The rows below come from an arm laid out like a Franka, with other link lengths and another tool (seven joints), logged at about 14 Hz.
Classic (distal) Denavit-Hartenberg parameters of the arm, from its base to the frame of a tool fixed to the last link. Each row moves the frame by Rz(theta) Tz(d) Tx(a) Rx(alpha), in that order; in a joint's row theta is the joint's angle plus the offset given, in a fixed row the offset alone. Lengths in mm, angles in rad.
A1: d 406.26, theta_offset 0, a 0, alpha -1.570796
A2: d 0, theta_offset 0, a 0, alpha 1.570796
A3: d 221.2, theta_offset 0, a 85.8, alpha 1.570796
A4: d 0, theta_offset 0, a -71.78, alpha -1.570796
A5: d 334.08, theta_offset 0, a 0, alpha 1.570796
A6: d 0, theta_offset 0, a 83.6, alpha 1.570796
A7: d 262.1, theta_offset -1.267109, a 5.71, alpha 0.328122
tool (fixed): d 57.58, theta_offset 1.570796, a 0, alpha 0
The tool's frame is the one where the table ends.
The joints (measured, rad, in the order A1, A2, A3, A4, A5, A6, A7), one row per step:
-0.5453 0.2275 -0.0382 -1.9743 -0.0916 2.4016 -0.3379
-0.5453 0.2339 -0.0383 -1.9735 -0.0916 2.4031 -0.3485
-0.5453 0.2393 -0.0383 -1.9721 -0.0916 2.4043 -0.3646
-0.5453 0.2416 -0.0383 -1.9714 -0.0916 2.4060 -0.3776
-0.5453 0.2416 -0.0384 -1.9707 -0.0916 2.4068 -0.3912
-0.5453 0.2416 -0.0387 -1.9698 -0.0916 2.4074 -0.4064
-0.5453 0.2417 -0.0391 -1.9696 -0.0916 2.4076 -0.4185
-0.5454 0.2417 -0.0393 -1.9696 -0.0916 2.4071 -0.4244
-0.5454 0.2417 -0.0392 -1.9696 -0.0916 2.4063 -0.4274
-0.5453 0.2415 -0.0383 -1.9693 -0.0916 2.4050 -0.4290
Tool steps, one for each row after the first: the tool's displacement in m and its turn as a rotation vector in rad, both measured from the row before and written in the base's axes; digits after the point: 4 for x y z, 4 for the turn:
-0.0008 0.0002 -0.0031 0.0008 0.0053 0.0104
-0.0005 0.0000 -0.0023 -0.0006 0.0051 0.0159
0.0001 -0.0003 -0.0008 -0.0016 0.0021 0.0129
0.0003 -0.0005 0.0004 -0.0025 0.0010 0.0133
0.0002 -0.0007 0.0005 -0.0028 0.0013 0.0146
-0.0002 -0.0004 0.0001 -0.0018 0.0018 0.0115
-0.0003 -0.0002 -0.0001 -0.0005 0.0014 0.0054
-0.0002 0.0001 -0.0001 0.0000 0.0012 0.0030
0.0001 0.0006 0.0001 0.0004 0.0009 0.0024

